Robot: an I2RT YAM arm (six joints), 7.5 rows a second.
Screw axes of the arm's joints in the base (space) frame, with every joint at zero. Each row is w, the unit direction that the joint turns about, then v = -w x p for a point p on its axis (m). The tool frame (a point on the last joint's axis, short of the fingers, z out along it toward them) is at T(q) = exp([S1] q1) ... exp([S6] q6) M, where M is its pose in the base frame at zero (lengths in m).
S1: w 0 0 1 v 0.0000 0.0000 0.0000
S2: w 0 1 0 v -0.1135 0.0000 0.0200
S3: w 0 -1 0 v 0.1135 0.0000 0.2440
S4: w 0 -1 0 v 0.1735 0.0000 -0.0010
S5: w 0 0 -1 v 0.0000 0.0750 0.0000
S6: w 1 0 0 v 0.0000 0.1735 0.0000
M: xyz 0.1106 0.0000 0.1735 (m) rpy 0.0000 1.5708 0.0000 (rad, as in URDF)
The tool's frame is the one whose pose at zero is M.
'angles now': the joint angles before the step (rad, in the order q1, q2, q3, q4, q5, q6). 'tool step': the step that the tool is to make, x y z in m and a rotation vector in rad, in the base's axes. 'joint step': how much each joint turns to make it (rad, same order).
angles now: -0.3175 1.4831 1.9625 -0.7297 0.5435 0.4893
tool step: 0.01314 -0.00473 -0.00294 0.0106 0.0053 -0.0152
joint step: 0.0000 0.0481 0.0365 -0.0040 0.0125 0.0141
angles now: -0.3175 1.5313 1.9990 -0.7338 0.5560 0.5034
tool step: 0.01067 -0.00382 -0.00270 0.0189 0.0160 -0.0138
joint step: 0.0000 0.0476 0.0486 -0.0323 0.0096 0.0192
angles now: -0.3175 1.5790 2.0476 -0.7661 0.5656 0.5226
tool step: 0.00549 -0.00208 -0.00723 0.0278 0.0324 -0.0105
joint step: -0.0004 0.0223 0.0115 -0.0406 0.0044 0.0221
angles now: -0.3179 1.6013 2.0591 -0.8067 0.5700 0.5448
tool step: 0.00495 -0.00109 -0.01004 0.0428 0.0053 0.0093
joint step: -0.0006 0.0045 -0.0265 -0.0080 -0.0233 0.0387
